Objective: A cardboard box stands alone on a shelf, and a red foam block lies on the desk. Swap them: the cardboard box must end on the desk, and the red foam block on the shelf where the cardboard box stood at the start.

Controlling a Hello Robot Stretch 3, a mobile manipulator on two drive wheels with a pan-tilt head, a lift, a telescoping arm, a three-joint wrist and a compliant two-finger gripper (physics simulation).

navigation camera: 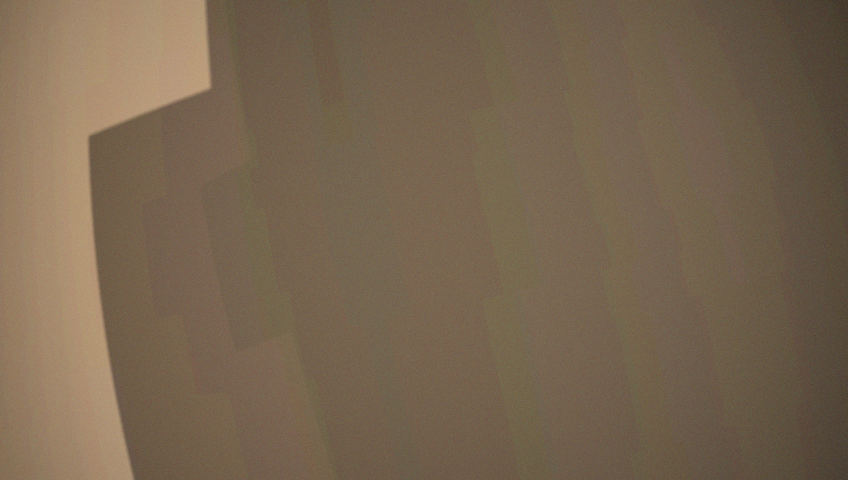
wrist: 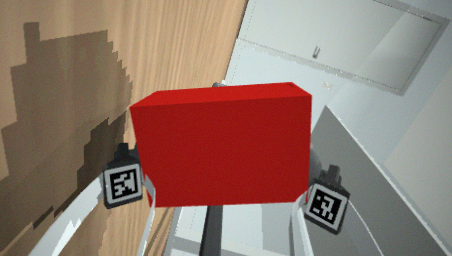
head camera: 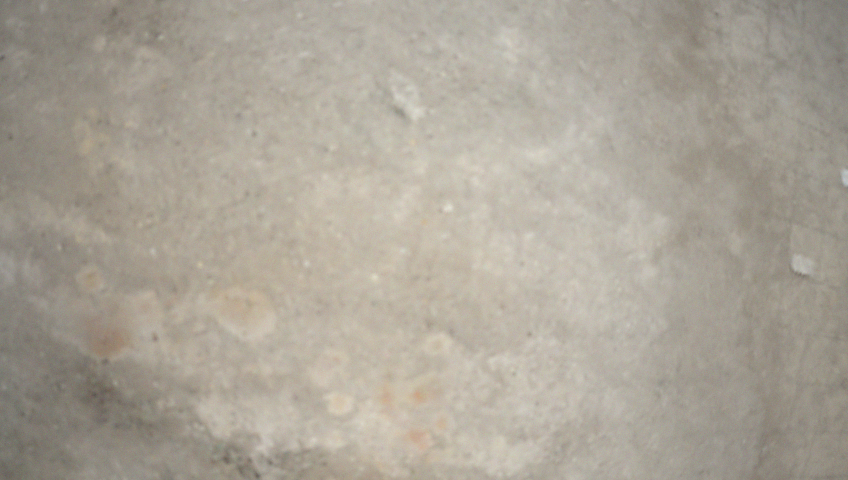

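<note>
The red foam block (wrist: pixel 222 140) is in the middle of the wrist view, between the two fingertips. My gripper (wrist: pixel 228 157) is shut on it, with one finger at its left side and one at its right side. The block is held up, clear of the wood-grained surface behind it. Its broad face is towards the wrist camera and its far side is hidden. The cardboard box does not show in these views. I cannot make out the shelf or the desk with certainty.
In the wrist view, a wood-grained surface (wrist: pixel 185 30) with shadows lies left, a white panel with a small handle (wrist: pixel 316 51) upper right, and a grey panel (wrist: pixel 350 175) lower right. A mottled grey surface (head camera: pixel 416 237) fills the head view. The navigation view shows a shadowed brown surface (navigation camera: pixel 416 237).
</note>
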